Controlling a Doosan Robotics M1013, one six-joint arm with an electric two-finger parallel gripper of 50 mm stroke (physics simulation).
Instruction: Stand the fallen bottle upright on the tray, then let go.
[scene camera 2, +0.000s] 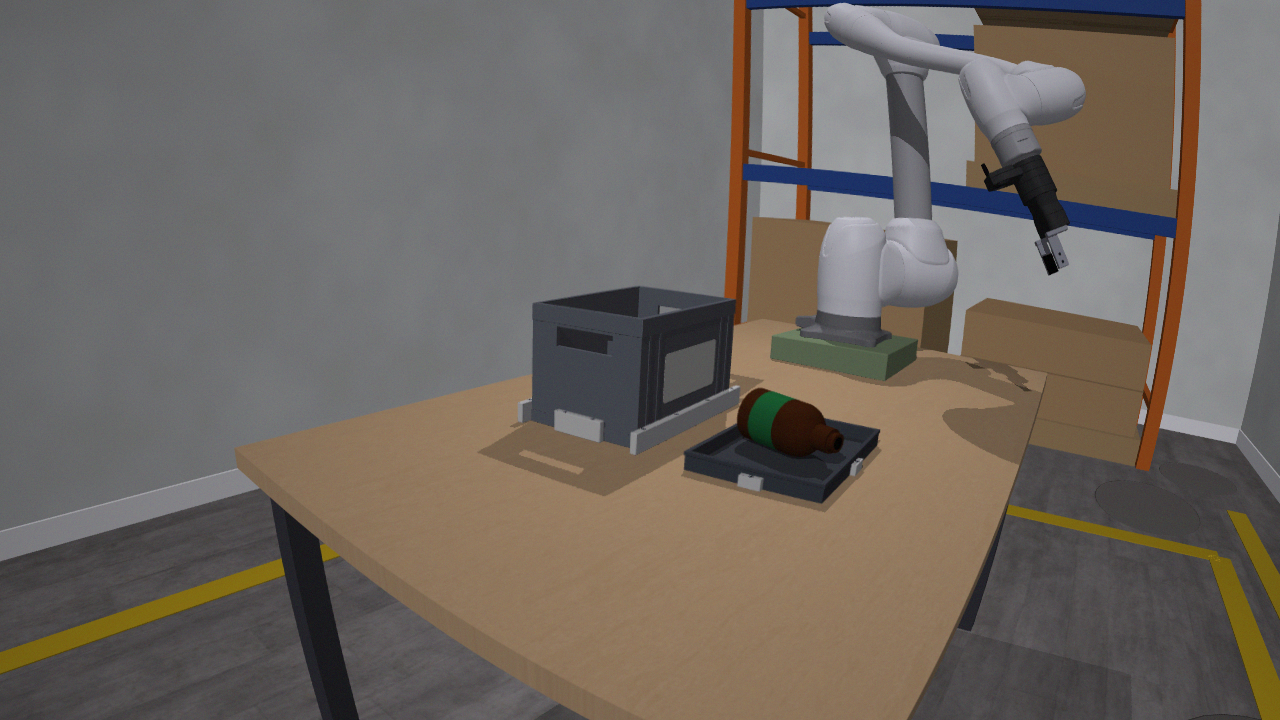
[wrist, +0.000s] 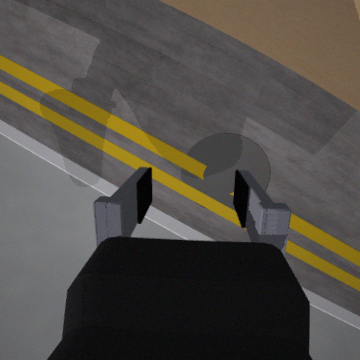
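Pixels of known places: gripper, between the fingertips: (scene camera 2: 1058, 270) (wrist: 192, 185); arm's base, origin of its link: (scene camera 2: 847, 336).
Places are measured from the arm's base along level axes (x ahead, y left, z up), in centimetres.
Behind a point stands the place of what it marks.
Observation:
A brown bottle (scene camera 2: 792, 427) @(y 15.4, x 71.5, z 0.4 cm) with a green band lies on its side in the dark shallow tray (scene camera 2: 756, 479) @(y 15.3, x 81.2, z -3.6 cm), its neck pointing right in the scene view and reaching toward the tray's right rim. My gripper (scene camera 2: 1052, 265) @(y 49.3, x 27.8, z 23.8 cm) (wrist: 192, 185) @(y 49.3, x 27.8, z 23.8 cm) is open, with no thing between its fingers. It hangs high, beyond the table's right edge and well away from the bottle, tilted downward. The bottle and the tray do not show in the wrist view, where floor and wall lie past the fingers.
A grey crate (scene camera 2: 586, 376) @(y -12.4, x 78.4, z 3.4 cm) stands left of the tray, held by light brackets (scene camera 2: 578, 424) @(y -12.7, x 79.6, z -3.2 cm) on the wooden table (scene camera 2: 626, 573) @(y 14.6, x 106.9, z -5.1 cm) (wrist: 300, 35) @(y 44.1, x 23.9, z -5.1 cm). The arm stands on a green base block (scene camera 2: 827, 355) @(y -0.1, x 13.5, z -2.1 cm) at the table's far end. An orange and blue rack (scene camera 2: 739, 179) with cardboard boxes stands behind.

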